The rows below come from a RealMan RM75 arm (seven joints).
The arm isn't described. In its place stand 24 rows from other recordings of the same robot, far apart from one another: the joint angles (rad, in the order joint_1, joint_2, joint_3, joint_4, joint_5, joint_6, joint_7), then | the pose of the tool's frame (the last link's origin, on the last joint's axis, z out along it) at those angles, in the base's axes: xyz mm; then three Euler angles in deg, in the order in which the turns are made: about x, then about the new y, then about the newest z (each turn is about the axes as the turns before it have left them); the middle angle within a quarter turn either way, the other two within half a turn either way.
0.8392, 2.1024, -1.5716, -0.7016, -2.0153, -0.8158, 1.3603 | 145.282 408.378 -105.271 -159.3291 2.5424 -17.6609
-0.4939, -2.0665, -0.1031, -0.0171, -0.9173, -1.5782, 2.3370 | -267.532 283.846 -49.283 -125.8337 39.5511 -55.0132
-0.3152, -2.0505, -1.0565, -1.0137, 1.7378, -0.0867, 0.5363 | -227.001 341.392 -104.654 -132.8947 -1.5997 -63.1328
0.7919, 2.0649, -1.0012, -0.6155, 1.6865, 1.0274, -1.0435 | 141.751 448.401 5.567 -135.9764 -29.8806 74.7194
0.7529, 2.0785, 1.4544, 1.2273, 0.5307, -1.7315, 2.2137 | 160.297 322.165 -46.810 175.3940 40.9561 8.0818
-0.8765, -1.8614, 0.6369, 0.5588, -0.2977, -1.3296, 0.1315 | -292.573 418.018 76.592 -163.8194 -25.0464 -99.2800
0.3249, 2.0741, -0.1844, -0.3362, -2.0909, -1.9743, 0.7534 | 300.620 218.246 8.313 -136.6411 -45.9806 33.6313
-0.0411, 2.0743, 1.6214, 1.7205, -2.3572, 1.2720, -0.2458 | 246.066 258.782 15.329 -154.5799 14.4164 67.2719
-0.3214, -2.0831, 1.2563, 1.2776, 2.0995, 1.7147, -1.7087 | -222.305 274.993 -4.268 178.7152 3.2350 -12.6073
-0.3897, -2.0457, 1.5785, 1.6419, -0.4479, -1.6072, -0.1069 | -197.106 311.184 14.049 -162.4716 -33.2902 -65.8883
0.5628, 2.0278, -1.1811, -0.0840, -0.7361, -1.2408, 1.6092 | 288.899 356.923 -15.867 -115.6609 -23.7613 100.2374
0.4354, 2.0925, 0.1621, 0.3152, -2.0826, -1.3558, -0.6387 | 250.213 274.841 -93.225 -114.4202 -31.1587 -3.2489
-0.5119, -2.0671, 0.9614, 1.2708, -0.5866, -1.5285, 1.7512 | -255.473 356.686 62.341 -158.8162 -18.0222 6.9120
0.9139, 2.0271, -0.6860, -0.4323, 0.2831, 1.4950, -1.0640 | 260.118 354.283 -31.615 171.2322 16.5714 50.7280
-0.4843, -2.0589, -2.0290, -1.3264, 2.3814, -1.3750, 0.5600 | -218.243 372.395 50.316 -152.7592 -10.4415 -53.5654
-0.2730, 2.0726, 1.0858, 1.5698, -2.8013, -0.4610, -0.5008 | 184.539 270.146 24.257 -92.9511 -14.6865 25.7070
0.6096, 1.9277, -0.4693, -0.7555, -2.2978, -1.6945, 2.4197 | 285.615 350.169 86.546 -158.5085 -11.2045 81.8267
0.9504, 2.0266, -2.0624, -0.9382, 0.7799, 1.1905, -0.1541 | 138.902 355.018 -115.164 -170.6862 34.9046 31.5979
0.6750, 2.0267, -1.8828, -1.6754, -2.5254, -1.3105, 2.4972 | 49.291 321.821 -50.284 -157.8651 12.6189 -8.0574
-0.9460, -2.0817, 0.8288, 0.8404, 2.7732, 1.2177, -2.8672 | -185.768 451.702 17.880 -152.8672 -19.0289 -69.5113
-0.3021, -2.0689, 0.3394, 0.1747, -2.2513, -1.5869, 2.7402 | -366.128 268.329 99.078 -69.3004 13.7029 -48.0999
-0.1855, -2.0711, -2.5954, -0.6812, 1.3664, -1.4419, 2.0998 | -352.929 275.755 102.347 -105.5343 19.9491 -46.3747
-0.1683, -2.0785, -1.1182, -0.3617, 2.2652, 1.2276, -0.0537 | -377.449 267.816 29.370 -74.9437 -5.7624 -49.6127
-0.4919, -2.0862, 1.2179, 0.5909, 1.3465, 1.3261, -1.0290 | -213.718 340.639 -39.807 -150.8727 34.7504 -19.0759
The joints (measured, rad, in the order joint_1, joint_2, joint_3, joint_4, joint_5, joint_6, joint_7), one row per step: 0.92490, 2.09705, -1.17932, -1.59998, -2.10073, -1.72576, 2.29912; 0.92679, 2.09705, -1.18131, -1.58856, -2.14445, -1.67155, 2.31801; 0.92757, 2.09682, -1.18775, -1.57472, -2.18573, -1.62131, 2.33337; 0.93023, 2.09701, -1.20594, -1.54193, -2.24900, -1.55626, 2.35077; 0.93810, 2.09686, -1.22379, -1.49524, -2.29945, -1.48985, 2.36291; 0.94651, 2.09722, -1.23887, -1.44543, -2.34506, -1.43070, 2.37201; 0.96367, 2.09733, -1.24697, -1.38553, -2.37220, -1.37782, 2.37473; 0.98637, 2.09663, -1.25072, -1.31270, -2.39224, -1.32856, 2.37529; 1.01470, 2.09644, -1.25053, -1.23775, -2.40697, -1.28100, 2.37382; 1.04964, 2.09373, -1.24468, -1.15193, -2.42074, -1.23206, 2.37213; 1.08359, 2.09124, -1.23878, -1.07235, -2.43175, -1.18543, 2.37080; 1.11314, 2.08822, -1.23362, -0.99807, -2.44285, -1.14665, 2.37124; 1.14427, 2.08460, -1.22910, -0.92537, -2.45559, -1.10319, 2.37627; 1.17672, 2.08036, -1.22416, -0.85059, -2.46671, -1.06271, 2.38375
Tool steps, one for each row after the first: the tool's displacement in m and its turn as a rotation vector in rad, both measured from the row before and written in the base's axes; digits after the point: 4 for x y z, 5 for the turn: 0.0004, 0.0105, -0.0001, 0.05719, 0.00646, -0.03968; 0.0014, 0.0096, -0.0009, 0.05034, 0.00107, -0.03379; 0.0046, 0.0130, -0.0046, 0.05896, -0.01627, -0.04548; 0.0042, 0.0127, -0.0060, 0.04670, -0.01278, -0.03762; 0.0054, 0.0115, -0.0063, 0.03875, -0.01610, -0.03372; 0.0032, 0.0103, -0.0070, 0.02211, -0.00816, -0.02507; 0.0040, 0.0101, -0.0082, 0.01182, -0.00828, -0.02814; 0.0023, 0.0093, -0.0082, 0.00854, -0.00568, -0.02284; 0.0026, 0.0102, -0.0079, 0.00883, -0.00651, -0.02635; 0.0019, 0.0088, -0.0072, 0.00899, -0.00560, -0.02200; 0.0035, 0.0071, -0.0067, 0.00557, -0.00969, -0.02436; 0.0026, 0.0072, -0.0059, 0.01193, -0.00895, -0.02301; 0.0028, 0.0063, -0.0060, 0.00888, -0.00956, -0.02562
